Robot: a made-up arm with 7 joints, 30 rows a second.
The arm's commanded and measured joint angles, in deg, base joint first. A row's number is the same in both.
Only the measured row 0 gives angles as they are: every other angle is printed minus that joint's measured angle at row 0.
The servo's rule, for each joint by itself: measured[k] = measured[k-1] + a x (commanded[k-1-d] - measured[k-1]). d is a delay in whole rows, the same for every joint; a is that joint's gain. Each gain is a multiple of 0.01, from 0.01 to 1. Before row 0 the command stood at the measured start. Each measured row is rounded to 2 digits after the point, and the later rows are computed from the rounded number. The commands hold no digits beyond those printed.
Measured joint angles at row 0: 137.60, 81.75, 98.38, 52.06, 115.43, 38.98, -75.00
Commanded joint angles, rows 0 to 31: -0.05, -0.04, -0.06, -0.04, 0.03, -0.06, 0.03; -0.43, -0.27, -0.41, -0.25, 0.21, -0.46, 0.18; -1.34, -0.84, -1.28, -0.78, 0.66, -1.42, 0.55; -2.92, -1.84, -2.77, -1.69, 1.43, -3.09, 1.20; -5.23, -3.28, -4.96, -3.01, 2.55, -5.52, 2.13; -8.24, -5.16, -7.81, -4.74, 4.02, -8.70, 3.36; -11.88, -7.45, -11.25, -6.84, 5.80, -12.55, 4.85; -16.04, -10.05, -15.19, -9.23, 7.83, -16.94, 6.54; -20.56, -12.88, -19.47, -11.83, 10.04, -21.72, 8.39; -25.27, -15.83, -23.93, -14.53, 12.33, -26.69, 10.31; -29.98, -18.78, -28.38, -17.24, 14.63, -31.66, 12.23; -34.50, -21.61, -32.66, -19.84, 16.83, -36.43, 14.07; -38.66, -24.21, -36.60, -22.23, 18.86, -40.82, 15.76; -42.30, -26.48, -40.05, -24.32, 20.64, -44.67, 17.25; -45.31, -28.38, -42.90, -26.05, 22.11, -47.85, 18.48; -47.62, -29.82, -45.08, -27.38, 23.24, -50.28, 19.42; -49.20, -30.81, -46.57, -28.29, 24.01, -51.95, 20.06; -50.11, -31.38, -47.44, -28.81, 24.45, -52.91, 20.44; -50.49, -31.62, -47.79, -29.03, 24.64, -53.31, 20.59; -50.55, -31.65, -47.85, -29.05, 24.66, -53.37, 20.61; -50.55, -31.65, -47.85, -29.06, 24.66, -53.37, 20.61; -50.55, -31.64, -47.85, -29.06, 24.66, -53.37, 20.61; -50.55, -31.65, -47.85, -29.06, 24.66, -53.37, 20.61; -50.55, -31.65, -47.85, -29.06, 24.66, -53.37, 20.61; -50.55, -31.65, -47.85, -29.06, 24.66, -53.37, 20.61; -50.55, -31.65, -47.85, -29.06, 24.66, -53.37, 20.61; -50.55, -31.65, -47.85, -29.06, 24.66, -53.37, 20.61; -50.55, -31.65, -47.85, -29.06, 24.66, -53.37, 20.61; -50.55, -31.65, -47.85, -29.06, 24.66, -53.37, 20.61; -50.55, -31.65, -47.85, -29.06, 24.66, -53.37, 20.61; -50.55, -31.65, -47.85, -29.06, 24.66, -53.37, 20.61; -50.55, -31.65, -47.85, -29.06, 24.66, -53.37, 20.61
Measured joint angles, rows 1 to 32: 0.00, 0.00, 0.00, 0.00, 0.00, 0.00, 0.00; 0.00, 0.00, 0.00, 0.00, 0.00, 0.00, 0.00; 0.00, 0.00, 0.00, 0.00, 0.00, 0.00, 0.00; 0.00, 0.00, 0.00, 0.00, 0.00, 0.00, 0.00; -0.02, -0.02, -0.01, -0.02, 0.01, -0.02, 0.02; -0.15, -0.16, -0.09, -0.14, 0.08, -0.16, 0.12; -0.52, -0.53, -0.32, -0.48, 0.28, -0.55, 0.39; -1.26, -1.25, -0.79, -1.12, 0.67, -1.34, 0.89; -2.49, -2.37, -1.58, -2.12, 1.31, -2.64, 1.66; -4.27, -3.90, -2.76, -3.51, 2.23, -4.52, 2.71; -6.63, -5.85, -4.37, -5.27, 3.44, -7.01, 4.04; -9.55, -8.16, -6.43, -7.37, 4.93, -10.09, 5.59; -12.96, -10.76, -8.91, -9.73, 6.67, -13.70, 7.33; -16.78, -13.55, -11.76, -12.27, 8.59, -17.73, 9.18; -20.87, -16.43, -14.92, -14.90, 10.64, -22.05, 11.07; -25.10, -19.28, -18.29, -17.52, 12.74, -26.51, 12.93; -29.30, -21.99, -21.77, -20.02, 14.82, -30.95, 14.68; -33.33, -24.46, -25.24, -22.30, 16.80, -35.20, 16.27; -37.04, -26.62, -28.60, -24.29, 18.61, -39.12, 17.64; -40.32, -28.38, -31.73, -25.93, 20.18, -42.58, 18.74; -43.07, -29.72, -34.55, -27.18, 21.48, -45.48, 19.56; -45.25, -30.63, -37.00, -28.04, 22.49, -47.78, 20.11; -46.87, -31.17, -39.05, -28.56, 23.22, -49.49, 20.41; -48.01, -31.43, -40.72, -28.82, 23.71, -50.69, 20.53; -48.80, -31.55, -42.07, -28.95, 24.03, -51.52, 20.58; -49.34, -31.60, -43.17, -29.01, 24.24, -52.09, 20.60; -49.72, -31.63, -44.06, -29.04, 24.38, -52.49, 20.61; -49.98, -31.64, -44.78, -29.05, 24.48, -52.76, 20.61; -50.16, -31.65, -45.36, -29.06, 24.54, -52.95, 20.61; -50.28, -31.65, -45.83, -29.06, 24.58, -53.08, 20.61; -50.36, -31.65, -46.21, -29.06, 24.61, -53.17, 20.61; -50.42, -31.65, -46.52, -29.06, 24.63, -53.23, 20.61
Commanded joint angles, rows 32 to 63: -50.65, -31.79, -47.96, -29.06, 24.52, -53.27, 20.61; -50.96, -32.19, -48.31, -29.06, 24.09, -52.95, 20.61; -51.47, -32.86, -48.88, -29.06, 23.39, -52.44, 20.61; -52.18, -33.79, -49.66, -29.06, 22.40, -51.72, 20.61; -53.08, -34.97, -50.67, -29.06, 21.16, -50.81, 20.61; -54.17, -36.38, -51.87, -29.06, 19.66, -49.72, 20.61; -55.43, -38.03, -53.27, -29.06, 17.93, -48.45, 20.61; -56.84, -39.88, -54.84, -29.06, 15.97, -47.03, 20.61; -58.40, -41.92, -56.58, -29.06, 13.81, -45.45, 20.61; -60.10, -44.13, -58.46, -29.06, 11.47, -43.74, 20.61; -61.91, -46.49, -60.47, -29.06, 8.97, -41.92, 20.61; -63.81, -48.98, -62.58, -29.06, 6.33, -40.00, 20.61; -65.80, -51.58, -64.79, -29.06, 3.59, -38.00, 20.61; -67.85, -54.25, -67.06, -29.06, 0.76, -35.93, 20.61; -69.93, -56.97, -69.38, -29.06, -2.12, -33.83, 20.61; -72.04, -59.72, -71.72, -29.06, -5.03, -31.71, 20.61; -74.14, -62.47, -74.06, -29.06, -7.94, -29.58, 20.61; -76.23, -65.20, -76.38, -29.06, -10.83, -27.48, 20.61; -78.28, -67.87, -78.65, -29.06, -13.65, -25.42, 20.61; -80.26, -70.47, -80.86, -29.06, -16.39, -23.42, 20.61; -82.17, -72.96, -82.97, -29.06, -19.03, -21.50, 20.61; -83.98, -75.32, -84.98, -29.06, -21.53, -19.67, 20.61; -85.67, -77.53, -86.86, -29.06, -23.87, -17.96, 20.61; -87.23, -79.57, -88.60, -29.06, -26.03, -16.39, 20.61; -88.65, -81.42, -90.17, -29.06, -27.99, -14.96, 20.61; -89.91, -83.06, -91.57, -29.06, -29.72, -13.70, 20.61; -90.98, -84.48, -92.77, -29.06, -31.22, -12.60, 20.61; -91.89, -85.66, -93.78, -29.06, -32.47, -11.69, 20.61; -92.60, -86.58, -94.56, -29.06, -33.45, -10.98, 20.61; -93.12, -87.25, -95.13, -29.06, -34.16, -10.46, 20.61; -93.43, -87.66, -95.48, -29.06, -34.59, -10.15, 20.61; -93.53, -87.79, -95.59, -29.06, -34.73, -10.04, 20.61
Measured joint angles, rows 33 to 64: -50.46, -31.65, -46.77, -29.06, 24.64, -53.27, 20.61; -50.49, -31.65, -46.98, -29.06, 24.65, -53.30, 20.61; -50.51, -31.65, -47.15, -29.06, 24.65, -53.32, 20.61; -50.52, -31.65, -47.28, -29.06, 24.65, -53.34, 20.61; -50.56, -31.73, -47.41, -29.06, 24.61, -53.32, 20.61; -50.68, -31.98, -47.58, -29.06, 24.43, -53.21, 20.61; -50.92, -32.46, -47.83, -29.06, 24.08, -52.97, 20.61; -51.31, -33.19, -48.18, -29.06, 23.51, -52.58, 20.61; -51.86, -34.17, -48.65, -29.06, 22.71, -52.03, 20.61; -52.58, -35.39, -49.26, -29.06, 21.67, -51.31, 20.61; -53.46, -36.84, -50.02, -29.06, 20.40, -50.42, 20.61; -54.51, -38.51, -50.94, -29.06, 18.89, -49.37, 20.61; -55.72, -40.39, -52.01, -29.06, 17.16, -48.15, 20.61; -57.08, -42.45, -53.24, -29.06, 15.23, -46.78, 20.61; -58.58, -44.67, -54.61, -29.06, 13.10, -45.27, 20.61; -60.20, -47.04, -56.12, -29.06, 10.80, -43.64, 20.61; -61.94, -49.54, -57.77, -29.06, 8.35, -41.89, 20.61; -63.77, -52.13, -59.54, -29.06, 5.77, -40.04, 20.61; -65.68, -54.79, -61.41, -29.06, 3.09, -38.11, 20.61; -67.65, -57.50, -63.37, -29.06, 0.33, -36.13, 20.61; -69.66, -60.23, -65.40, -29.06, -2.48, -34.10, 20.61; -71.70, -62.96, -67.49, -29.06, -5.32, -32.05, 20.61; -73.74, -65.66, -69.61, -29.06, -8.15, -29.99, 20.61; -75.76, -68.31, -71.75, -29.06, -10.95, -27.95, 20.61; -77.75, -70.87, -73.88, -29.06, -13.70, -25.95, 20.61; -79.68, -73.32, -75.99, -29.06, -16.36, -24.00, 20.61; -81.54, -75.64, -78.06, -29.06, -18.91, -22.13, 20.61; -83.30, -77.80, -80.06, -29.06, -21.33, -20.35, 20.61; -84.96, -79.79, -81.98, -29.06, -23.59, -18.68, 20.61; -86.49, -81.59, -83.80, -29.06, -25.67, -17.14, 20.61; -87.88, -83.18, -85.50, -29.06, -27.56, -15.73, 20.61; -89.12, -84.54, -87.07, -29.06, -29.23, -14.48, 20.61
